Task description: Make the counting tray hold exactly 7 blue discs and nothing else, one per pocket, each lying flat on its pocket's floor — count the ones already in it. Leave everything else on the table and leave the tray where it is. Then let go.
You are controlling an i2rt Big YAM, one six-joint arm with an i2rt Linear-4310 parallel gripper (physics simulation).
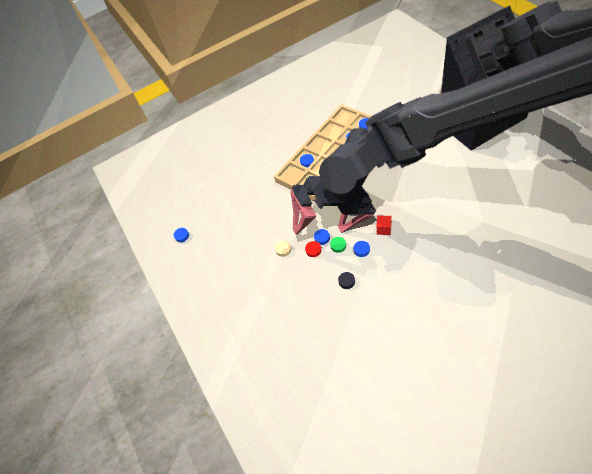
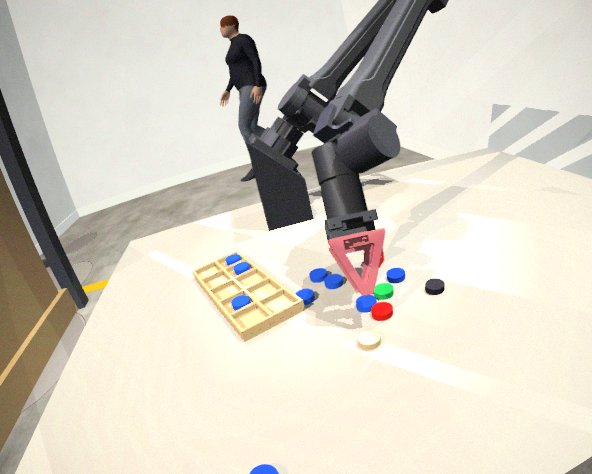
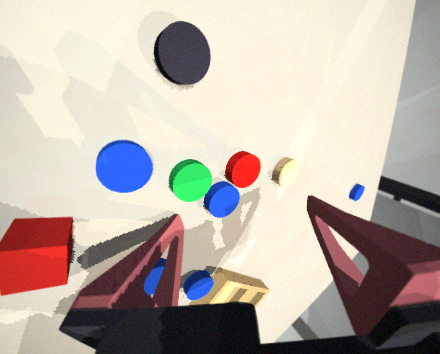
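Note:
The wooden counting tray holds three blue discs: two near its far end and one near its front end. One blue disc is close against the tray's right corner, partly hidden. Two blue discs lie between tray and gripper. One blue disc lies by the green and red discs, another beyond green. A far blue disc lies apart. My gripper is open and empty, near the disc by green.
A green disc, red disc, cream disc, black disc and red cube are on the table.

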